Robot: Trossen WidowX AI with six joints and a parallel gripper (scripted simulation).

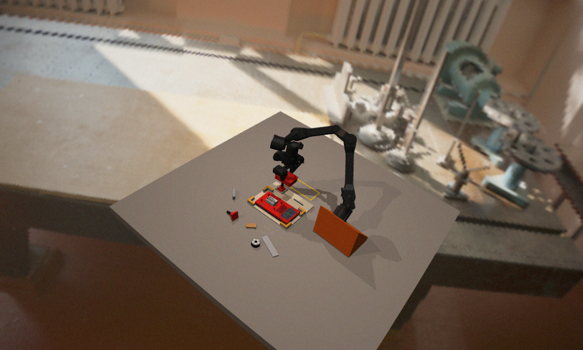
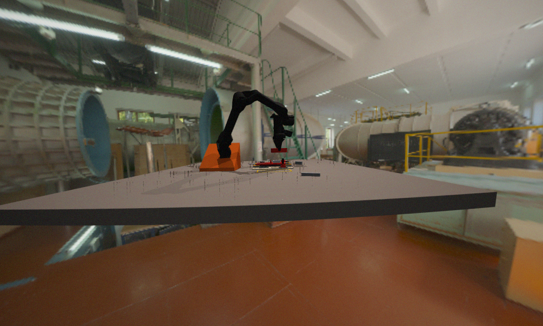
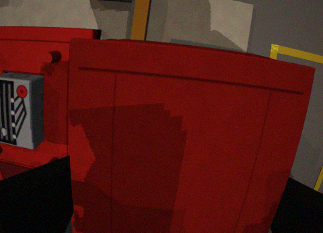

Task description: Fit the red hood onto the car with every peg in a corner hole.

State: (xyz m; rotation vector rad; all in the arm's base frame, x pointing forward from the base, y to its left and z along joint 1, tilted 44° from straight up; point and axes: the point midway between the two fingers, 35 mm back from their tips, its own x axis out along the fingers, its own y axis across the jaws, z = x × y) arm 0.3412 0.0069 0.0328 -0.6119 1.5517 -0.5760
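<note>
My gripper tip is now 12 cm to the right of the grey engine block, 8 cm above it and 1 cm past it. The rest, counted from my gripper tip: red hood (1 cm above); then jig (10 cm below, 8 cm to the left, 4 cm behind).
</note>
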